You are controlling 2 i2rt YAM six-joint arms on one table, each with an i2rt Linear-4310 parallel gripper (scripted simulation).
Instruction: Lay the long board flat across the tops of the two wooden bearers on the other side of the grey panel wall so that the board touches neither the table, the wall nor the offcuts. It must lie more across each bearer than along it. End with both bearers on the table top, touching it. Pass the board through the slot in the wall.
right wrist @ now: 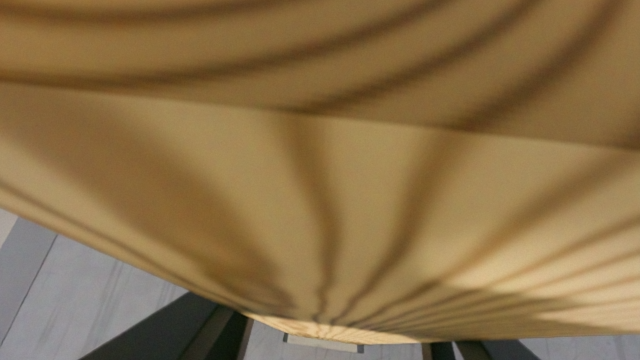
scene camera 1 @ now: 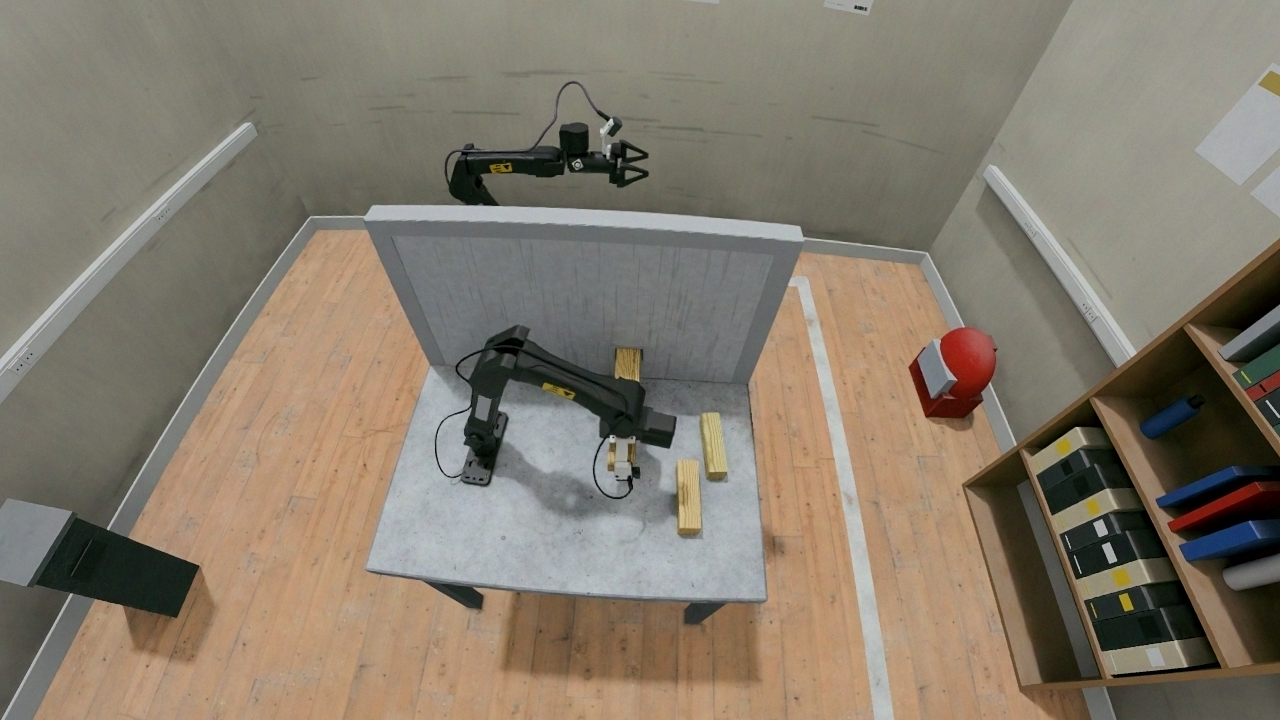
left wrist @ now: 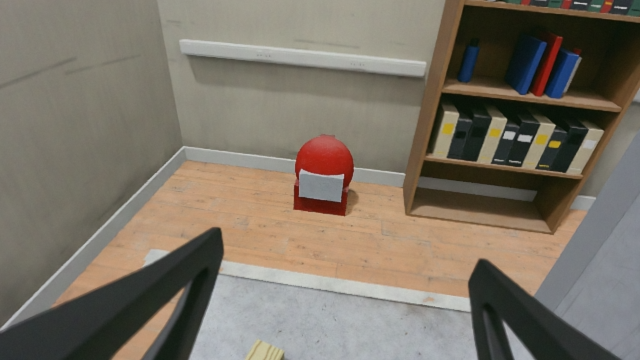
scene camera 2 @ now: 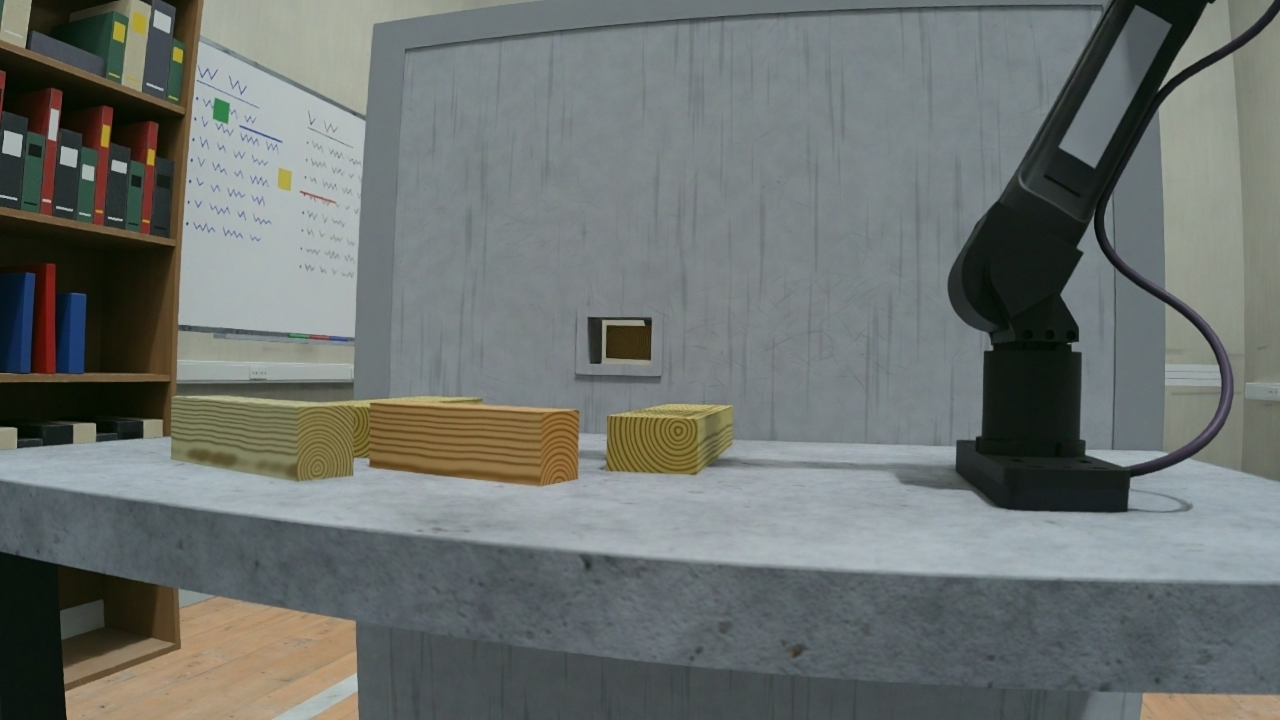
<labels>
The left gripper shows in scene camera 1 and in the left wrist view; in the right wrist view it is out of frame, in scene camera 2 it is out of frame. A long board shows in the right wrist view [379,179], in scene camera 1 [627,366] and in scene camera 2 [634,342]; in the left wrist view it is out of frame. The same spot on the left gripper: [left wrist: 112,314] is [scene camera 1: 629,145].
</labels>
